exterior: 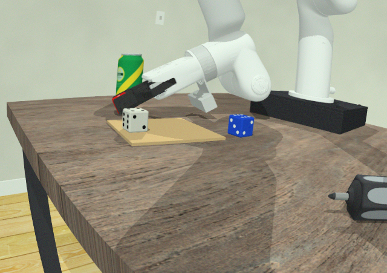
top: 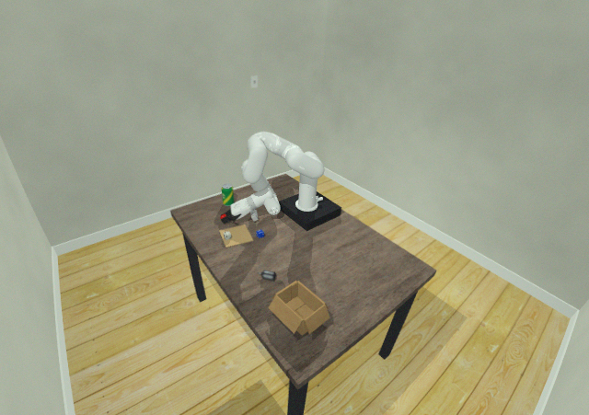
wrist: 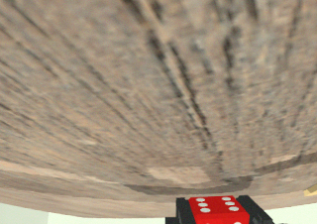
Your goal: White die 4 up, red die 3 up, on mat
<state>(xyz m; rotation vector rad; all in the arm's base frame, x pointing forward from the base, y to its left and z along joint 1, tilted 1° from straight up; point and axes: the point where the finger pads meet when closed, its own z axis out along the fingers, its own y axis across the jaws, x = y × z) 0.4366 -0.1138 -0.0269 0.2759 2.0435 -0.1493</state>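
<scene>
The red die is 1 cm ahead of my hand. From my hand the other things lie so: green can: 16 cm to the right, 7 cm behind, 4 cm above; white die: 14 cm to the left, 3 cm ahead, 1 cm below; tan mat: 14 cm to the left, 2 cm below, 1 cm behind.
</scene>
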